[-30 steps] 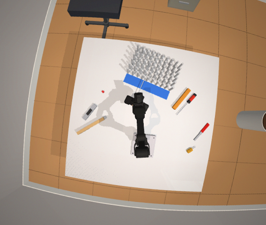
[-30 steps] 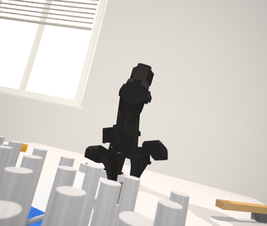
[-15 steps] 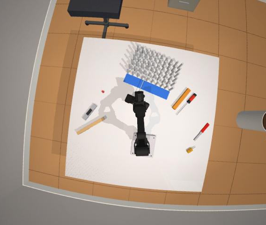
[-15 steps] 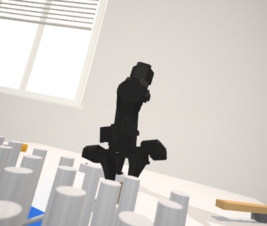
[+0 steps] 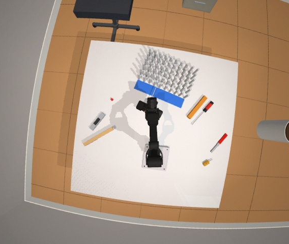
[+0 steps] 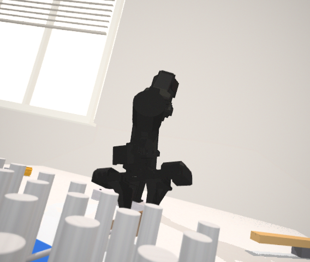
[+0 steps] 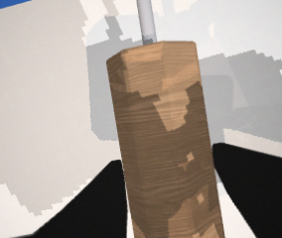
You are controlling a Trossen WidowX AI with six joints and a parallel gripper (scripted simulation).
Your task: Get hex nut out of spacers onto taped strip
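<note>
My gripper tip is now 120 mm short of the blue taped strip, 80 mm to the left of it and 40 mm above it. From my gripper tip the other things lie so: orange bar 390 mm to the right, 60 mm ahead, 20 mm below; then red cube 290 mm to the left, 30 mm below, 20 mm ahead; then hex nut 300 mm ahead, 80 mm to the right, 30 mm below.
</note>
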